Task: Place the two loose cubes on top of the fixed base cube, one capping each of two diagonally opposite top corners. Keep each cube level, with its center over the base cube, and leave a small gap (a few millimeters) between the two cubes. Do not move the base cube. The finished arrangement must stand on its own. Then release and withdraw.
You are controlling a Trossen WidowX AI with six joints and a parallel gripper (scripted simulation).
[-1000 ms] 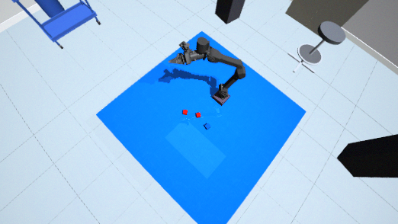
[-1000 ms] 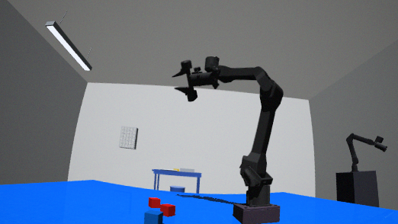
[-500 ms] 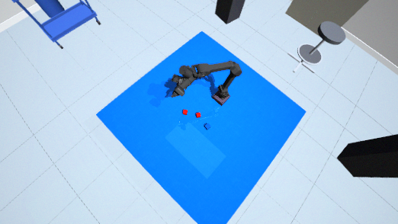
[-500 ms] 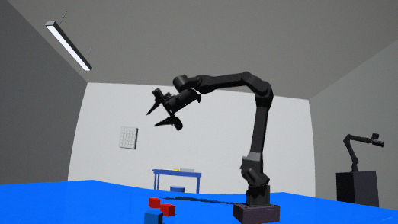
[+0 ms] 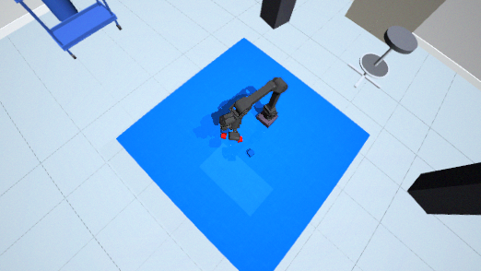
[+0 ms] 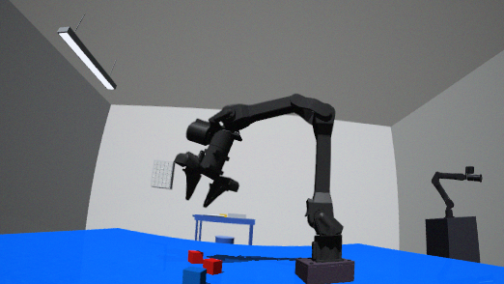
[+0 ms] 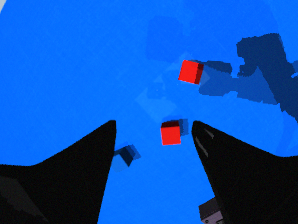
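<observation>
My gripper tip is now 150 mm to the right of the blue base cube, 150 mm above it and 60 mm past it.
</observation>
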